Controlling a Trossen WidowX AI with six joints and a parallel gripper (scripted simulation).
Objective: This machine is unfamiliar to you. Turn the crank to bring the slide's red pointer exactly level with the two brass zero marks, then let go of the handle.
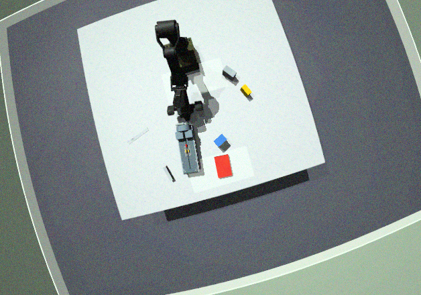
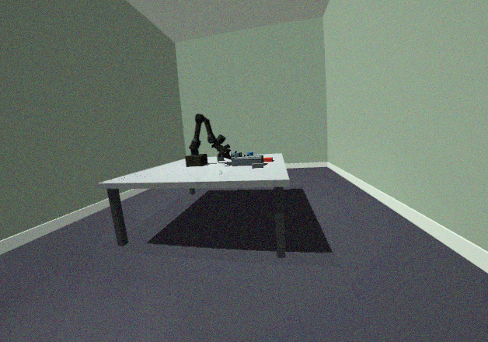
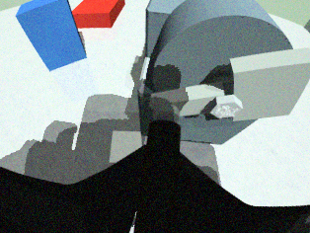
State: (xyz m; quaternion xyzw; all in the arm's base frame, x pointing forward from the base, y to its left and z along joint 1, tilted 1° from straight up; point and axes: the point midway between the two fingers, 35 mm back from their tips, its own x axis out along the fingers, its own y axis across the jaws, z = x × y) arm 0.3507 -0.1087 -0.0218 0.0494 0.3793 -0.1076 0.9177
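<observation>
My gripper tip is now 130 mm short of the red pointer, 60 mm to the left of it and 30 mm below it. The rest, counted from my gripper tip: blue block (170 mm ahead, 120 mm to the left, 10 mm below); then crank handle (20 mm behind, 30 mm above); then pale strip (40 mm behind, 320 mm to the right, 50 mm below).
</observation>
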